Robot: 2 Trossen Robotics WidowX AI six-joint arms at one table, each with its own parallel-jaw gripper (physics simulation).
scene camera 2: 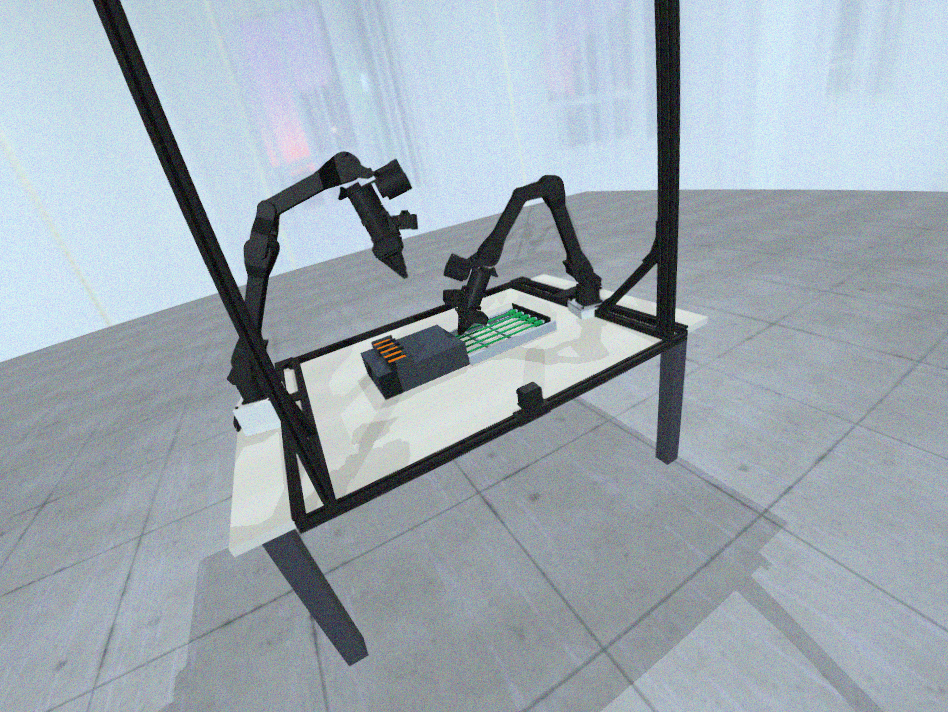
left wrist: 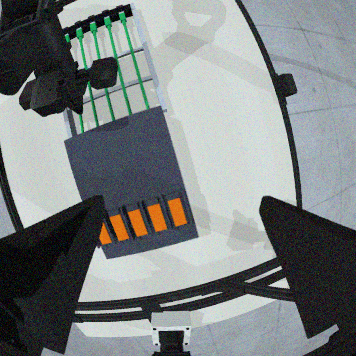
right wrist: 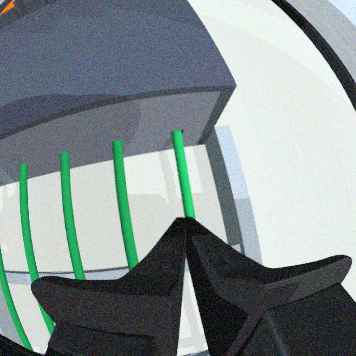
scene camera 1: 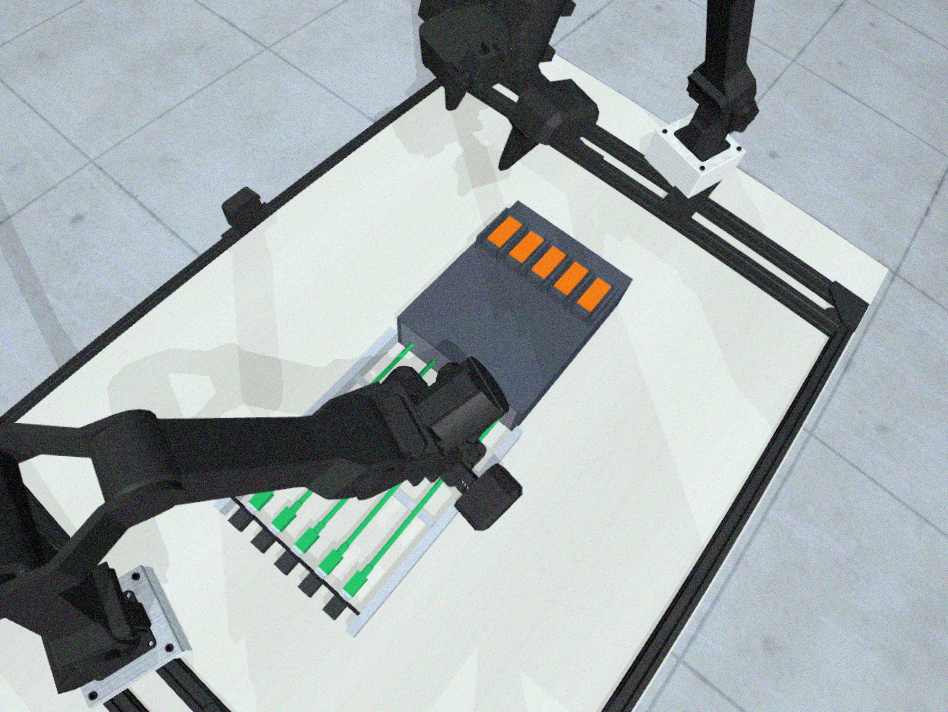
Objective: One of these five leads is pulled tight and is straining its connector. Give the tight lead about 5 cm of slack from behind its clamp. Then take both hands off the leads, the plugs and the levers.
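Seen in the pictures: left gripper, fingertip midpoint: (scene camera 2: 405, 273) (left wrist: 185, 204) (scene camera 1: 476, 138); right gripper, fingertip midpoint: (scene camera 2: 459, 334) (left wrist: 80, 112) (right wrist: 183, 223); left arm's base at its link origin: (scene camera 2: 258, 395) (left wrist: 170, 336) (scene camera 1: 701, 140); right arm's base at its link origin: (scene camera 2: 588, 301) (scene camera 1: 115, 634).
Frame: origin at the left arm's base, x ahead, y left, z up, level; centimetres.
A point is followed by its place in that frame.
Note:
Five green leads run from plugs (scene camera 1: 355, 582) {x 73.1, y 24.5, z -4.6 cm} (left wrist: 122, 17) {x 76.6, y 10.9, z -4.6 cm} on a dark strip into a dark grey housing (scene camera 1: 490, 306) {x 43.4, y 6.4, z -1.0 cm} (scene camera 2: 429, 356) {x 43.9, y -1.1, z -1.0 cm} (left wrist: 130, 160) {x 44.4, y 6.7, z -1.0 cm} (right wrist: 125, 55) {x 47.3, y 14.6, z -1.0 cm} with five orange levers (scene camera 1: 548, 262) {x 34.2, y 5.7, z 0.5 cm} (scene camera 2: 389, 350) {x 34.0, y 5.9, z 0.4 cm} (left wrist: 137, 222) {x 34.1, y 5.6, z 0.5 cm}. In the right wrist view the rightmost lead (right wrist: 183, 175) {x 51.5, y 18.1, z -5.5 cm} looks fairly straight; the others bend slightly. My right gripper (scene camera 2: 462, 329) {x 54.2, y 18.3, z -5.5 cm} (left wrist: 80, 112) {x 54.2, y 18.3, z -5.5 cm} (right wrist: 183, 223) {x 54.2, y 18.3, z -5.5 cm} is shut, its tips over that lead close to the housing; contact is unclear. The arm hides its tips in scene camera 1. My left gripper (scene camera 1: 478, 136) {x 43.4, y -0.4, z 20.7 cm} (scene camera 2: 404, 274) {x 43.4, y -0.4, z 20.7 cm} (left wrist: 185, 204) {x 43.4, y -0.4, z 20.7 cm} is open and empty, high above the lever end.
Pale rails (scene camera 1: 436, 532) {x 63.1, y 24.8, z -4.9 cm} (right wrist: 235, 175) {x 51.3, y 21.1, z -4.9 cm} flank the leads, with crossbars between them. Dark blocks (scene camera 1: 334, 607) {x 76.1, y 25.5, z -4.4 cm} stand along the plug strip. A black frame (scene camera 1: 766, 452) {x 23.4, y 39.8, z -6.2 cm} (scene camera 2: 452, 455) {x 43.4, y -30.9, z -9.0 cm} borders the table, with a small black box (scene camera 1: 243, 205) {x 61.9, y -24.0, z -2.3 cm} (scene camera 2: 529, 396) {x 61.4, y -26.6, z -3.5 cm} (left wrist: 286, 85) {x 61.0, y -24.2, z -2.6 cm} on one side.

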